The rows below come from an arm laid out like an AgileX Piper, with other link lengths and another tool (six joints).
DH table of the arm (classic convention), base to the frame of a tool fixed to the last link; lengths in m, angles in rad. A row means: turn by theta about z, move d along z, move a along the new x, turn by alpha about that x. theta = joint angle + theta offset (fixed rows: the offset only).
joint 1: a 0; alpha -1.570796; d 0.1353; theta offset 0
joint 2: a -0.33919; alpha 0; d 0; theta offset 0.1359
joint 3: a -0.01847; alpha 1.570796; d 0; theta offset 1.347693
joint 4: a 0; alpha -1.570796; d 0.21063; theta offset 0
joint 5: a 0; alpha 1.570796; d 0; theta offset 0
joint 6: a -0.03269; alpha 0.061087; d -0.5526; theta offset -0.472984
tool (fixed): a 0; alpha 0; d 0.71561; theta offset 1.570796
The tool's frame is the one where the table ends.
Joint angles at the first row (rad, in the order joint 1, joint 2, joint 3, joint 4, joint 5, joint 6):
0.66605 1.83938 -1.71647 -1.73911 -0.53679 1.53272
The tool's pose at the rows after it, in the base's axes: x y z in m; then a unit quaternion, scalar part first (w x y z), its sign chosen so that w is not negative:
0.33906 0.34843 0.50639 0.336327 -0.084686 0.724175 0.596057
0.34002 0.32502 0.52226 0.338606 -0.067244 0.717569 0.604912
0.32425 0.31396 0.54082 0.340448 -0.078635 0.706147 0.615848
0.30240 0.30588 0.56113 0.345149 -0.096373 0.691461 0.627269
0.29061 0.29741 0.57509 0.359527 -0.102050 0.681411 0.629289
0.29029 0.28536 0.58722 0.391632 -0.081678 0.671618 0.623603
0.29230 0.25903 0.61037 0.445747 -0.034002 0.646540 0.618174
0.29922 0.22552 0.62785 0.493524 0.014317 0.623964 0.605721
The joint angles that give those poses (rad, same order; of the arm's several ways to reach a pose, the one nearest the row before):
0.63738 1.80246 -1.71647 -1.75061 -0.59327 1.56794
0.59035 1.76066 -1.70905 -1.74713 -0.62319 1.60717
0.57885 1.71521 -1.70675 -1.74717 -0.65894 1.61699
0.58265 1.66609 -1.70670 -1.74713 -0.68509 1.61903
0.58266 1.63131 -1.70675 -1.75464 -0.67916 1.61908
0.58328 1.60319 -1.70238 -1.76138 -0.60704 1.62076
0.57607 1.55963 -1.70239 -1.74950 -0.47478 1.62282
0.53184 1.52403 -1.70238 -1.73841 -0.38014 1.62697

